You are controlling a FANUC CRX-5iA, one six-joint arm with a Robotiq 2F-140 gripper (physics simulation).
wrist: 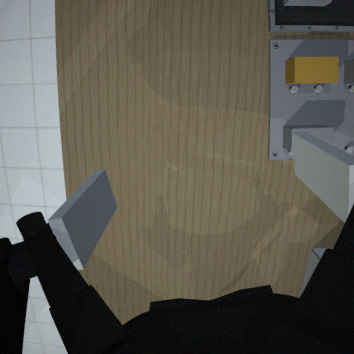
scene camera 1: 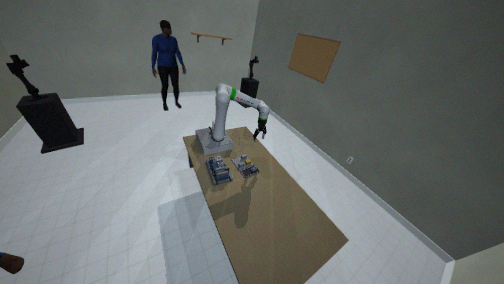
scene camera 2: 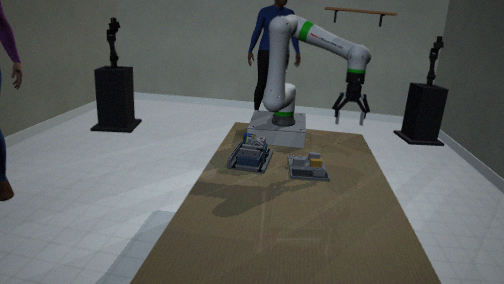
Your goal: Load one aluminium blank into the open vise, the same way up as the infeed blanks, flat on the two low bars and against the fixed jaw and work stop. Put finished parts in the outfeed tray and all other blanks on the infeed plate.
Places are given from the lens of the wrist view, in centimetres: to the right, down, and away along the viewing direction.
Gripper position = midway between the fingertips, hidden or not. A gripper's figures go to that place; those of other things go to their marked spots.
my gripper point(wrist: 199, 171): 1, 0, 18
brass blank point(wrist: 299, 69): 16, -14, 33
infeed plate point(wrist: 305, 107): 18, -10, 37
